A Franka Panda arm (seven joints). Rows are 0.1 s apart.
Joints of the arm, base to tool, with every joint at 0 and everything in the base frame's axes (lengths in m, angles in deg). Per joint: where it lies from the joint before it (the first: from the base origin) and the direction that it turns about. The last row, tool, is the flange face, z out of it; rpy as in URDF.
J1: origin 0 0 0.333 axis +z
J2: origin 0 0 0 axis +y
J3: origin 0 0 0.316 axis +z
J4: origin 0.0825 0 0 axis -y
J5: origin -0.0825 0 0.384 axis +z
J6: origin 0 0 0 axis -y
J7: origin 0.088 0 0 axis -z
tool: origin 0 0 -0.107 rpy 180 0 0
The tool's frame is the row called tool.
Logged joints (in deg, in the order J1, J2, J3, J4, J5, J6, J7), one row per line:
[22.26, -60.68, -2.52, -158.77, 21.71, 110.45, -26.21]
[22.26, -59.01, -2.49, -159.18, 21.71, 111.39, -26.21]
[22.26, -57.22, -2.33, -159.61, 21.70, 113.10, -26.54]
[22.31, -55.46, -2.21, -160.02, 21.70, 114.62, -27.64]
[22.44, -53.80, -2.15, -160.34, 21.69, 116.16, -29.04]
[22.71, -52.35, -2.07, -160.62, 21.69, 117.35, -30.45]
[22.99, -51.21, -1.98, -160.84, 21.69, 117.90, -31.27]
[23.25, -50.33, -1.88, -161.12, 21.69, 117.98, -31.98]
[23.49, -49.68, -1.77, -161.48, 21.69, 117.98, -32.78]
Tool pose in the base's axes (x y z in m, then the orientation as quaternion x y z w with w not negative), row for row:
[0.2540, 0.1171, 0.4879, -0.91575, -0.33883, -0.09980, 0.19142]
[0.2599, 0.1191, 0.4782, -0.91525, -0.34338, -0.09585, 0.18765]
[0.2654, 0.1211, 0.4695, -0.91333, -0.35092, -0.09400, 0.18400]
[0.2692, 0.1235, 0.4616, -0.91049, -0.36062, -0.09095, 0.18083]
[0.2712, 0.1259, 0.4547, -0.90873, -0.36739, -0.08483, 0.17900]
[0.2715, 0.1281, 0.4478, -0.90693, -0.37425, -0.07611, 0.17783]
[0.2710, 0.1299, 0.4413, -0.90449, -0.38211, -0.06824, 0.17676]
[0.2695, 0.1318, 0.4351, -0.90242, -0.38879, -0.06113, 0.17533]
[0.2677, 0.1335, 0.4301, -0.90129, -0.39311, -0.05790, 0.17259]
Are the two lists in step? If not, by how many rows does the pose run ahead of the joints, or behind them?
The pose runs 2 rows ahead of the joints: the pose in row i belongs to the joints in row i + 2.
